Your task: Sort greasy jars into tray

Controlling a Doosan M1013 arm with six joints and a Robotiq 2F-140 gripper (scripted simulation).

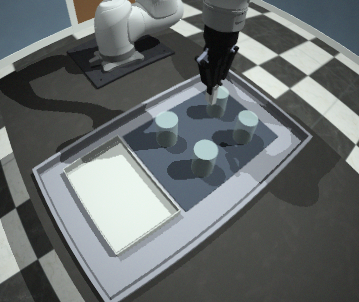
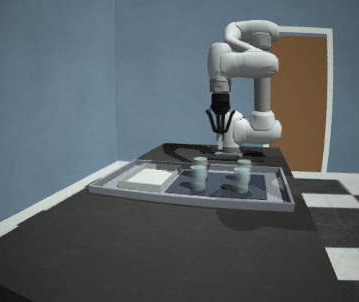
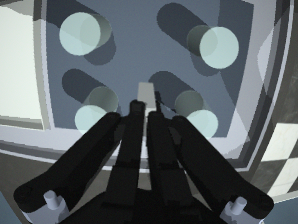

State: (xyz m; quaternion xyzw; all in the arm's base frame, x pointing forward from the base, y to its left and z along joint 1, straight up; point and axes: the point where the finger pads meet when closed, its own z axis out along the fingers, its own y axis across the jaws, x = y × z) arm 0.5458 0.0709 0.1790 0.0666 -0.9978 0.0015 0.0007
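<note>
Right now the steel table top is 190 mm below my hand, 100 mm to the right of it and 30 mm ahead of it. Also, from my hand: tray (310 mm to the right, 180 mm below, 40 mm ahead); drying mat (190 mm below).
</note>
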